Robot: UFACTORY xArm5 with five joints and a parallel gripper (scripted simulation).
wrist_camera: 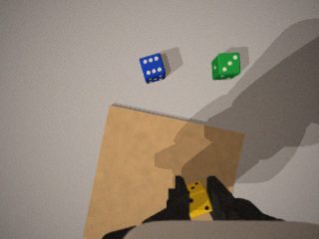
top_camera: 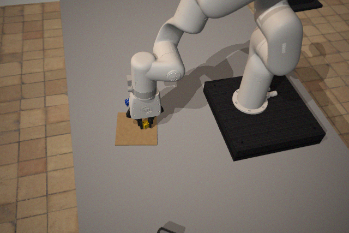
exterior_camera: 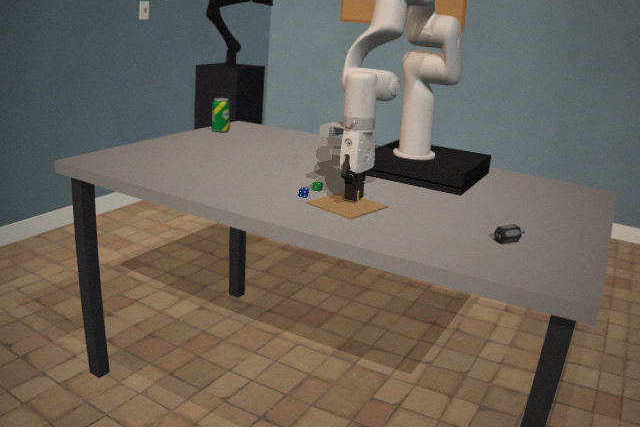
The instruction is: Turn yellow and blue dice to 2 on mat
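My gripper is now 1 cm above the yellow die. The rest, counted from my hand: blue die 3 cm ahead, 12 cm to the right, 2 cm below; then green die 4 cm behind, 12 cm to the right, 2 cm below; then mat 3 cm ahead, 3 cm below.
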